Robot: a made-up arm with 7 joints. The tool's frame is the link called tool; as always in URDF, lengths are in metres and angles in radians. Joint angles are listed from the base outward.
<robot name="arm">
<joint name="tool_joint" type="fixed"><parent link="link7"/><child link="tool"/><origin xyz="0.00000 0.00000 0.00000" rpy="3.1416 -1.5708 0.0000"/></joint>
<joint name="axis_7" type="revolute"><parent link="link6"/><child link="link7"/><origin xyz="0.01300 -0.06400 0.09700"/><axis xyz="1 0 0"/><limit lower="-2.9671" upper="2.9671"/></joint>
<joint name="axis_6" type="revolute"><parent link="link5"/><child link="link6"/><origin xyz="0.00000 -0.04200 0.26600"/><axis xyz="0 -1 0"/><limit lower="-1.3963" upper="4.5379"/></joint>
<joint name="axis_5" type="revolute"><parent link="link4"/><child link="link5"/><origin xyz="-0.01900 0.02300 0.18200"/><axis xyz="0 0 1"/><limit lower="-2.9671" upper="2.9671"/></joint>
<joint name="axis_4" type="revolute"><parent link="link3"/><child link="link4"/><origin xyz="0.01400 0.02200 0.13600"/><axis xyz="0 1 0"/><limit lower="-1.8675" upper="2.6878"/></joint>
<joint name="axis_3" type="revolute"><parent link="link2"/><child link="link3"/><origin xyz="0.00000 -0.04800 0.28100"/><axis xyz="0 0 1"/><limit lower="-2.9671" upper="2.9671"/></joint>
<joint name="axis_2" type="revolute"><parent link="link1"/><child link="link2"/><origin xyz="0.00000 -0.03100 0.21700"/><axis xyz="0 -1 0"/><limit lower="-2.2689" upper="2.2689"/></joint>
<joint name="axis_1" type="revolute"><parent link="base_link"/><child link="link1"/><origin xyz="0.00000 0.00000 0.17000"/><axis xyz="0 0 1"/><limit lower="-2.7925" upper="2.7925"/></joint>
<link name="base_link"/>
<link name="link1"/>
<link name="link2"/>
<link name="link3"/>
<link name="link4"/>
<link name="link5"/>
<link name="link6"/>
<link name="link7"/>
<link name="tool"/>
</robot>
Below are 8 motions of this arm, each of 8 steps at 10 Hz.
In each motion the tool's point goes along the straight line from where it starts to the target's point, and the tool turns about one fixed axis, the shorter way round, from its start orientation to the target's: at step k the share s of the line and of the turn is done. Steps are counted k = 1, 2, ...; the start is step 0. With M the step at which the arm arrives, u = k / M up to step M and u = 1 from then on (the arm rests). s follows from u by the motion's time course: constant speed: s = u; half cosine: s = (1 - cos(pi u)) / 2; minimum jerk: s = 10 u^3 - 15 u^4 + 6 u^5.
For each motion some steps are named. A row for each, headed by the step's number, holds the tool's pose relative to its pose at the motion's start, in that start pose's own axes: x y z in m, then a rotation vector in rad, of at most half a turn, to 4 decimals.
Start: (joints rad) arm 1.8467 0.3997 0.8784 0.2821 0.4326 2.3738 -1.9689
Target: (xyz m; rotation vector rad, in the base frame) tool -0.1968 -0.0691 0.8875 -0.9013 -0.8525 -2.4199
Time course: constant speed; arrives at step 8
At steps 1, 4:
1: 0.0002 -0.0097 -0.0543 0.0929 -0.0833 -0.1289
4: 0.0007 -0.0389 -0.2174 0.3717 -0.3331 -0.5156

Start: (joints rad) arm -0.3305 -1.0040 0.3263 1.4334 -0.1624 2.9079 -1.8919
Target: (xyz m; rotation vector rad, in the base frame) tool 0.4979 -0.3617 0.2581 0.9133 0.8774 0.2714
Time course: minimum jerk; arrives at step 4
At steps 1, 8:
1: -0.0146 -0.0080 -0.0139 0.0381 -0.0398 -0.0699
8: -0.1411 -0.0773 -0.1338 0.3684 -0.3847 -0.6755

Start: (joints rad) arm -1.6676 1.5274 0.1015 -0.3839 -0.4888 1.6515 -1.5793
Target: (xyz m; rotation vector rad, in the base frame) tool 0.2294 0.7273 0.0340 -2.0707 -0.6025 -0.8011
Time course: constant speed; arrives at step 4
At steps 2, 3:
2: 0.1044 0.0991 -0.0037 -0.1091 0.0807 -0.2072
3: 0.1566 0.1487 -0.0055 -0.1637 0.1211 -0.3107

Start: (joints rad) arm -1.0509 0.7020 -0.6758 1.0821 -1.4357 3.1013 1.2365
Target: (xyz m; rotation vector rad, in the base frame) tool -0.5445 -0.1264 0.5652 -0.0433 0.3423 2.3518
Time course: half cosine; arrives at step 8
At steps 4, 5, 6, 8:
4: -0.1348 -0.1430 -0.2336 -0.3961 0.3003 0.2077
5: -0.1864 -0.1977 -0.3230 -0.5477 0.4152 0.2872
6: -0.2302 -0.2441 -0.3988 -0.6762 0.5126 0.3545
8: -0.2697 -0.2860 -0.4672 -0.7922 0.6005 0.4154

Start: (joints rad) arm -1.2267 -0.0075 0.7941 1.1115 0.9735 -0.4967 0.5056
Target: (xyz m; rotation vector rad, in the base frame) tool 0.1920 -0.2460 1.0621 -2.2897 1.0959 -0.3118
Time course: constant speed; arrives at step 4
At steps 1, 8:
1: -0.0576 0.0048 -0.0300 -0.0331 0.1233 0.0639
8: -0.2304 0.0192 -0.1199 -0.1323 0.4933 0.2556

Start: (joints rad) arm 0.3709 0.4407 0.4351 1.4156 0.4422 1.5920 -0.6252
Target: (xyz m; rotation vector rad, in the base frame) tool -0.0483 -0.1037 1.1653 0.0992 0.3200 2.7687
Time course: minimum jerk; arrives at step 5
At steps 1, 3, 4, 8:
1: 0.0127 0.0034 -0.0109 -0.0314 0.0336 -0.0475
3: 0.1498 0.0401 -0.1284 -0.3702 0.3959 -0.5599
4: 0.2068 0.0554 -0.1772 -0.5109 0.5464 -0.7727
8: 0.2195 0.0588 -0.1881 -0.5424 0.5800 -0.8202

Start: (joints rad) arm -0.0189 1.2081 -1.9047 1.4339 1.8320 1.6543 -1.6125
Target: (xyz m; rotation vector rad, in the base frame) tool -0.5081 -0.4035 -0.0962 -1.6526 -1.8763 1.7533
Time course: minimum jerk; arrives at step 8
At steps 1, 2, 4, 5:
1: 0.0004 0.0075 0.0012 0.0017 0.0079 0.0161
2: 0.0024 0.0481 0.0075 0.0109 0.0509 0.1039
4: 0.0114 0.2325 0.0363 0.0529 0.2458 0.5020
5: 0.0165 0.3370 0.0527 0.0767 0.3563 0.7277

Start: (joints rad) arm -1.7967 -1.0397 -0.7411 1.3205 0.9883 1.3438 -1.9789
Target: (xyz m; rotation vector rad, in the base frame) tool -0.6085 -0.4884 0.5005 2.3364 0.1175 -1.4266
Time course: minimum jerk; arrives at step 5
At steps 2, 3, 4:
2: -0.0022 0.0292 -0.0188 -0.0564 -0.0994 -0.3330
3: -0.0047 0.0628 -0.0404 -0.1213 -0.2136 -0.7160
4: -0.0064 0.0867 -0.0557 -0.1674 -0.2949 -0.9883

